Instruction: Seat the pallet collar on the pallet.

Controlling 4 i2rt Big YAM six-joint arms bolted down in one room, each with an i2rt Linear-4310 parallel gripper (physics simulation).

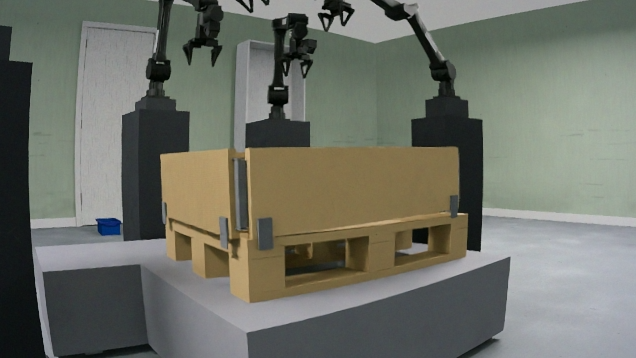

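Note:
The tan pallet collar (350,190) lies on the tan wooden pallet (240,280). Grey metal brackets at its corners reach down over the pallet's sides. A thin light strip of pallet top shows under the collar's long front side. The far sides are hidden. The gripper (201,62) of the arm at the left hangs open and empty above and behind the collar. The gripper (295,75) of the middle arm is also open and empty. The gripper (335,27) at the upper right is open, high above the collar. Another gripper (259,6) is cut off by the top edge; its fingers look apart.
The pallet stands on a low grey platform (200,300). Dark pedestals (155,175) (278,134) (447,135) carry arms behind it, and a dark column (15,200) stands at the left edge. A blue bin (108,227) is on the floor near the door (107,125).

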